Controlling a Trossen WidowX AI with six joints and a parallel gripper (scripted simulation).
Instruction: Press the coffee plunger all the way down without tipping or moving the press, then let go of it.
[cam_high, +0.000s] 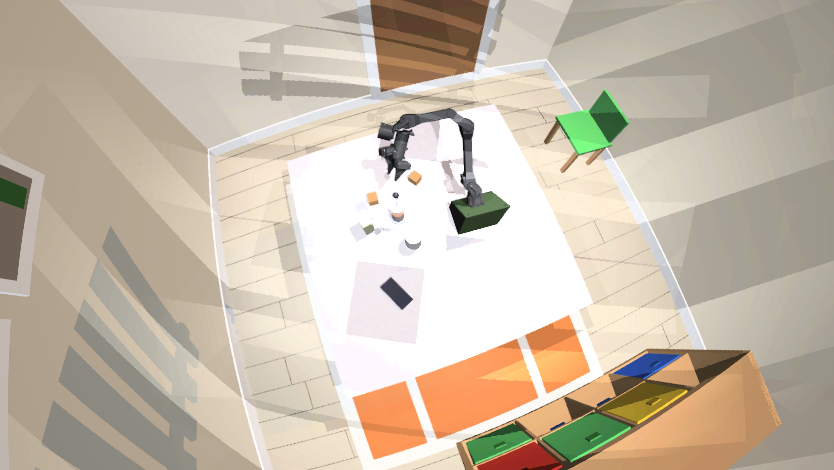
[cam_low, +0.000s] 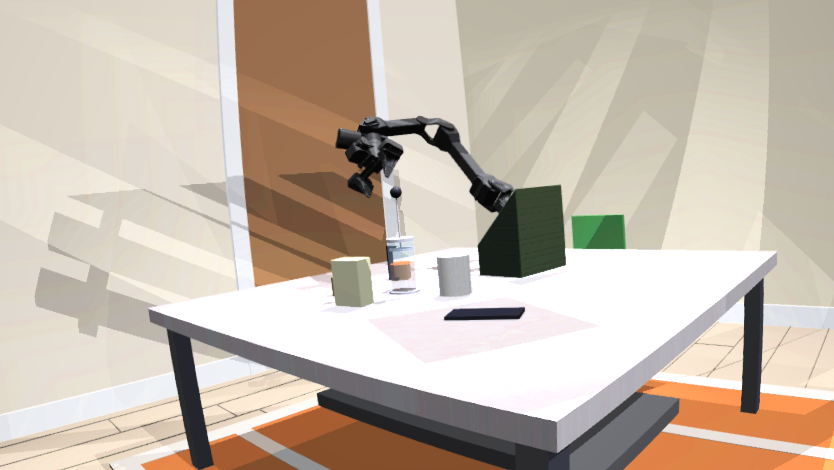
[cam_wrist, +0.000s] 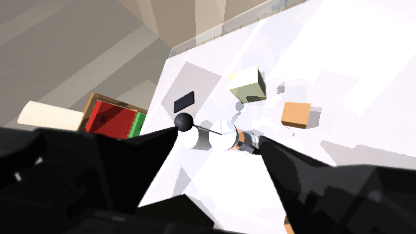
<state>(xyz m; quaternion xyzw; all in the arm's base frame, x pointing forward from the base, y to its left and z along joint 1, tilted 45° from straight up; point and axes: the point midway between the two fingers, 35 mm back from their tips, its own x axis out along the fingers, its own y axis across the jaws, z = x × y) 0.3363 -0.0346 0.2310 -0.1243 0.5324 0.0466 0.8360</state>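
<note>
The glass coffee press lies 150 mm below my gripper tip and 60 mm to the left of it. Also, from my gripper tip: black flat slab 450 mm to the left, 270 mm below, 110 mm ahead.
</note>
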